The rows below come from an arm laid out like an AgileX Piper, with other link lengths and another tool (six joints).
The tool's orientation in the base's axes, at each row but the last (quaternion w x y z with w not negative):
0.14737 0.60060 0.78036 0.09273
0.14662 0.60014 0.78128 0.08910
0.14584 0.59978 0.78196 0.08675
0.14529 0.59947 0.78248 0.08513
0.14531 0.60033 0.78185 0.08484
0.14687 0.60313 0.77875 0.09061
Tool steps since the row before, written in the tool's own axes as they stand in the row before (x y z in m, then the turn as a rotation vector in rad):
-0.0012 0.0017 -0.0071 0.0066 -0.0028 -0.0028
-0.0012 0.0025 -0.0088 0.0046 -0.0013 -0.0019
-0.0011 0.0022 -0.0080 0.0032 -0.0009 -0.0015
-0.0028 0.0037 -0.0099 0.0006 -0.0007 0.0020
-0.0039 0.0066 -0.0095 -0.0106 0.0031 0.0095
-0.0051 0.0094 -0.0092 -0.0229 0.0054 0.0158
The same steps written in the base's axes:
-0.0006 -0.0005 0.0074 -0.0051 0.0057 0.0009
-0.0004 -0.0002 0.0092 -0.0029 0.0042 0.0008
-0.0004 -0.0002 0.0084 -0.0021 0.0029 0.0007
0.0008 -0.0013 0.0108 -0.0001 0.0003 -0.0022
0.0038 -0.0016 0.0115 0.0085 -0.0098 -0.0067
0.0066 -0.0022 0.0123 0.0155 -0.0213 -0.0104

